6 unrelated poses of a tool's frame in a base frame.
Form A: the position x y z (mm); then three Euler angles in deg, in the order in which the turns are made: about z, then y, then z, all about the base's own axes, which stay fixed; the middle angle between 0 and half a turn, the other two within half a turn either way.
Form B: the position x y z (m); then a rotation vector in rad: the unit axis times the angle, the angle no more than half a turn. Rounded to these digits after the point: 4 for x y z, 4 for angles.
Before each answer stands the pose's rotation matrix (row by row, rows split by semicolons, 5 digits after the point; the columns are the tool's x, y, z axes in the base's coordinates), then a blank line. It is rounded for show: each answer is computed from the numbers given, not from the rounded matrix.
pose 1, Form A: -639.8, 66.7, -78.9, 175.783, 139.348, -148.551
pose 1, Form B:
-0.60712 -0.56792 -0.55577; -0.45749 0.82169 -0.33989; 0.64970 0.04790 -0.75868

-0.6398, 0.0667, -0.0789, 0.7483, -2.3262, 0.2131
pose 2, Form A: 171.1, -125.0, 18.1, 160.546, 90.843, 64.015
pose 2, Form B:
-0.29330 0.84974 0.43809; 0.15839 -0.40872 0.89881; 0.94281 0.33301 -0.01471

0.1711, -0.1250, 0.0181, -1.4353, -1.2803, -1.7538
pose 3, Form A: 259.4, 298.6, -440.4, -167.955, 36.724, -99.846
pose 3, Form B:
-0.07156 -0.99218 -0.10225; 0.80802 0.00244 -0.58915; 0.58480 -0.12478 0.80153

0.2594, 0.2986, -0.4404, 0.3995, -0.5910, 1.5486
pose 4, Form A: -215.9, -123.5, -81.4, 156.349, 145.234, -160.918
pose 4, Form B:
-0.57999 -0.61091 -0.53889; -0.62513 0.75794 -0.18642; 0.52233 0.22875 -0.82149

-0.2159, -0.1235, -0.0814, 0.9236, -2.3609, -0.0316
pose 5, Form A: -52.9, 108.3, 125.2, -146.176, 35.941, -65.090
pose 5, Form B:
-0.78815 -0.56365 0.24722; 0.37557 -0.75865 -0.53235; 0.48761 -0.32672 0.80962

-0.0529, 0.1083, 0.1252, 0.5443, -0.6363, 2.4859
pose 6, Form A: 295.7, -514.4, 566.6, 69.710, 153.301, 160.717
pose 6, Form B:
-0.01732 -0.90545 -0.42410; -0.98764 -0.05060 0.14838; -0.15581 0.42142 -0.89338

0.2957, -0.5144, 0.5666, 2.0535, -2.0178, -0.6181
